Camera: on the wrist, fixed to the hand. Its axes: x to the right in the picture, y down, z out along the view.
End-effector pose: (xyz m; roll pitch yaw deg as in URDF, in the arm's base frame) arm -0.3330 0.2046 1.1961 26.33 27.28 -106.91
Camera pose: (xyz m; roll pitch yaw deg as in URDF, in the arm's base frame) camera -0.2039 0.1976 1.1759 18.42 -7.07 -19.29
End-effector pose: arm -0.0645 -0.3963 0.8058 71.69 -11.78 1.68
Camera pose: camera -0.0992 -0.2862 0.8675 -29.25 -50.79 108.39
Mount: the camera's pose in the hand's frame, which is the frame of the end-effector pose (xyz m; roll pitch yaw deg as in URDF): -0.0182 0.0983 -0.0845 -8.54 18.96 91.20
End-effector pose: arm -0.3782 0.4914 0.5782 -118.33 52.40 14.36
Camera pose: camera -0.3946 0.3623 0.5643 110.33 23.46 -112.43
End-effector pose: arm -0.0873 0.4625 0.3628 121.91 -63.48 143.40
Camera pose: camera -0.0005 0.3734 0.4037 -105.25 -24.67 -22.33
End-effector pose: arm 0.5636 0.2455 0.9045 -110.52 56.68 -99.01
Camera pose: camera 0.4611 0.3247 0.8854 103.56 24.04 125.11
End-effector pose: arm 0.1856 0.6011 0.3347 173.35 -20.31 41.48
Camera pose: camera 0.2062 0.5021 0.4178 -166.15 -23.48 -59.11
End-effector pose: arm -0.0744 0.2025 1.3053 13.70 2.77 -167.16
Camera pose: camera -0.0282 0.0945 1.2474 -6.04 5.20 -75.77
